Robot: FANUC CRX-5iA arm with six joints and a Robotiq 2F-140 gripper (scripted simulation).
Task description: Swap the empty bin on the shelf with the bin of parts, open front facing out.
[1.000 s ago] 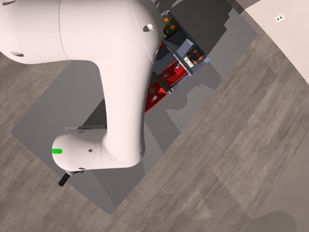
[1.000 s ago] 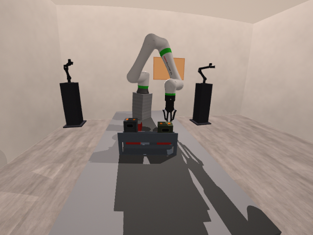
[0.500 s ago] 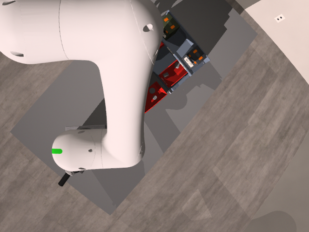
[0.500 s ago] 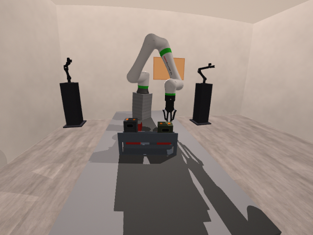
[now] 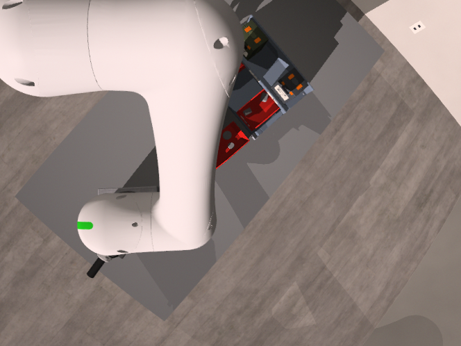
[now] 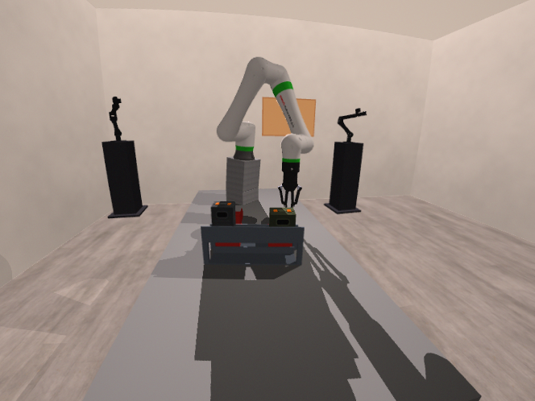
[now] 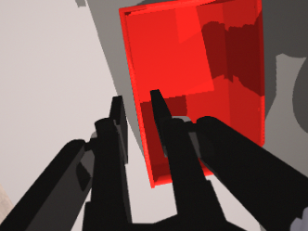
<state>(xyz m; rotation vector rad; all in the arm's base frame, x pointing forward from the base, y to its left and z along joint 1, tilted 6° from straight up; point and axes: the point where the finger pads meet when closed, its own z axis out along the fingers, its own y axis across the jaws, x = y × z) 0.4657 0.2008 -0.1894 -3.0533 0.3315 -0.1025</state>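
Right now my hand is 29 cm to the left of the grey disc, 7 cm above it and 3 cm past it. Round my hand: grey shelf 23 cm to the right, 20 cm ahead, 1 cm below; grey part 22 cm ahead, 14 cm to the right, 6 cm below.
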